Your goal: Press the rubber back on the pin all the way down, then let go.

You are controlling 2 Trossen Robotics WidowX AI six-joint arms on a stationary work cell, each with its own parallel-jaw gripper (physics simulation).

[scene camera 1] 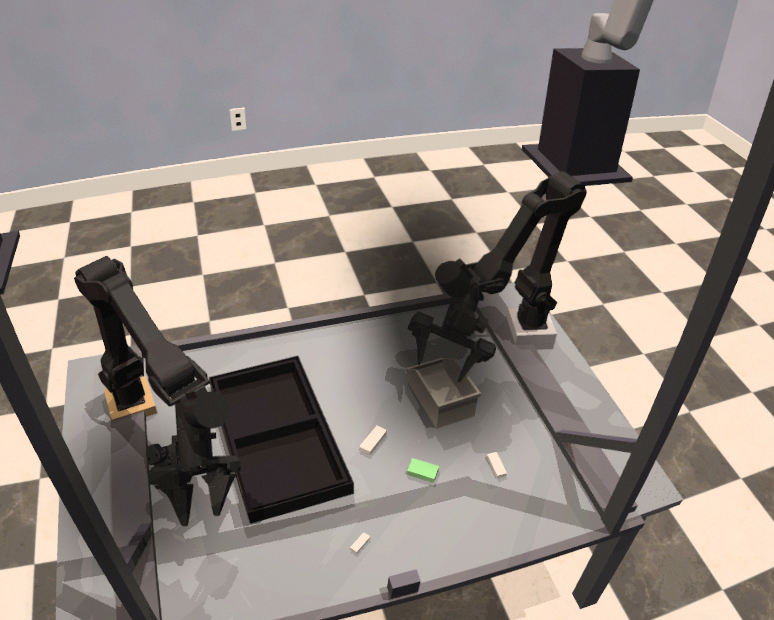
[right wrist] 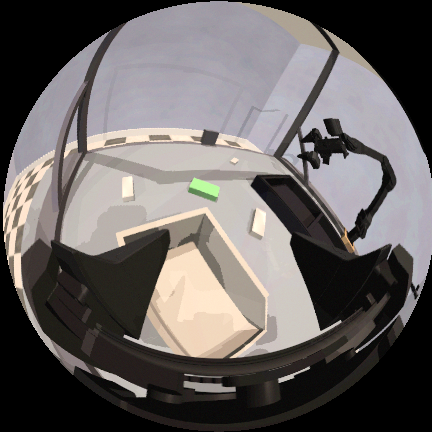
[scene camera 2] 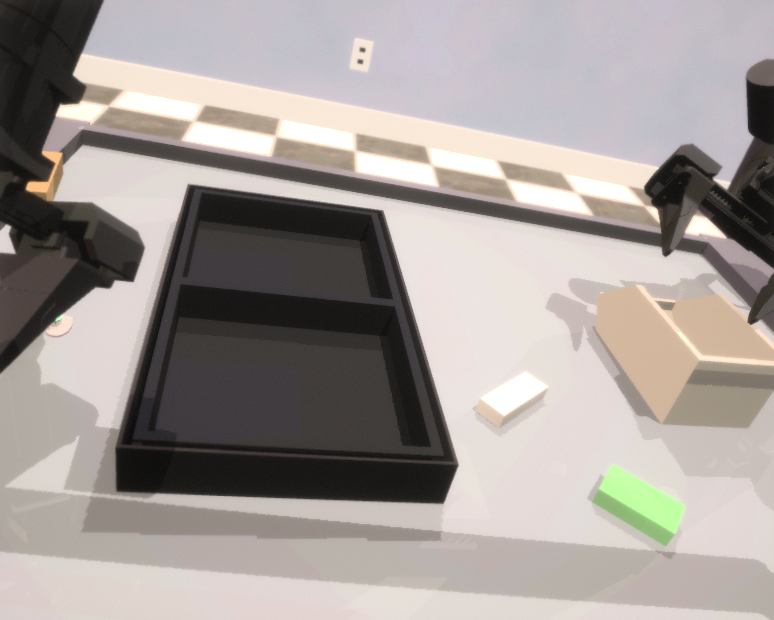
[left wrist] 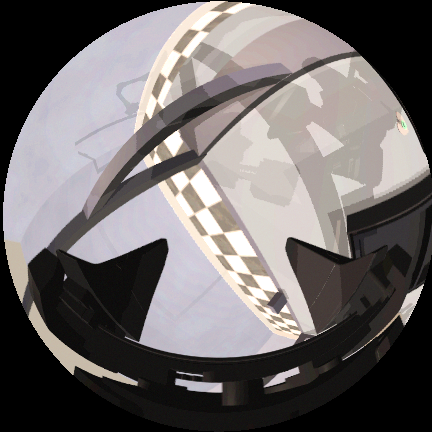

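Pixels of known places: left gripper, between the fingertips: (scene camera 1: pixel 201 520) (right wrist: pixel 298 148) (left wrist: pixel 228 244); right gripper, between the fingertips: (scene camera 1: pixel 439 373) (right wrist: pixel 233 237) (scene camera 2: pixel 709 287); left arm's base, origin of its link: (scene camera 1: pixel 128 397) (right wrist: pixel 349 238); right arm's base, origin of its link: (scene camera 1: pixel 532 320).
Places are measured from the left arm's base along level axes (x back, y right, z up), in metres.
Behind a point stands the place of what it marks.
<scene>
A small pale pink disc (scene camera 2: pixel 58 324) {x -0.087, y 0.235, z -0.023 m} (left wrist: pixel 400 123) with a green bit on it, apparently the pin and its rubber back, lies on the table left of the black tray. It is partly behind the left arm's finger in scene camera 2. How far down the back sits is too small to tell. My left gripper (scene camera 1: pixel 201 517) {x -0.055, y 0.451, z 0.113 m} (left wrist: pixel 228 244) {x -0.055, y 0.451, z 0.113 m} is open and empty above the table beside the tray; the disc lies outside its fingers at the right edge of the left wrist view. My right gripper (scene camera 1: pixel 440 372) {x -0.607, y 0.304, z 0.087 m} (scene camera 2: pixel 710 287) {x -0.607, y 0.304, z 0.087 m} (right wrist: pixel 233 237) {x -0.607, y 0.304, z 0.087 m} is open and empty above the beige box.
The black two-compartment tray (scene camera 1: pixel 303 503) {x -0.250, y 0.414, z -0.008 m} (scene camera 2: pixel 284 474) {x -0.242, y 0.413, z -0.002 m} lies mid-left. The open beige box (scene camera 1: pixel 458 411) {x -0.630, y 0.358, z 0.010 m} (scene camera 2: pixel 717 393) {x -0.618, y 0.357, z 0.014 m} stands below the right gripper. A green block (scene camera 1: pixel 423 469) {x -0.496, y 0.443, z -0.010 m} (scene camera 2: pixel 638 503) {x -0.491, y 0.446, z -0.010 m} (right wrist: pixel 204 189) {x -0.503, y 0.433, z -0.010 m} and white blocks (scene camera 1: pixel 372 439) {x -0.441, y 0.328, z -0.011 m} (scene camera 1: pixel 496 465) {x -0.634, y 0.502, z -0.013 m} (scene camera 1: pixel 359 542) {x -0.310, y 0.533, z -0.017 m} lie between and in front.
</scene>
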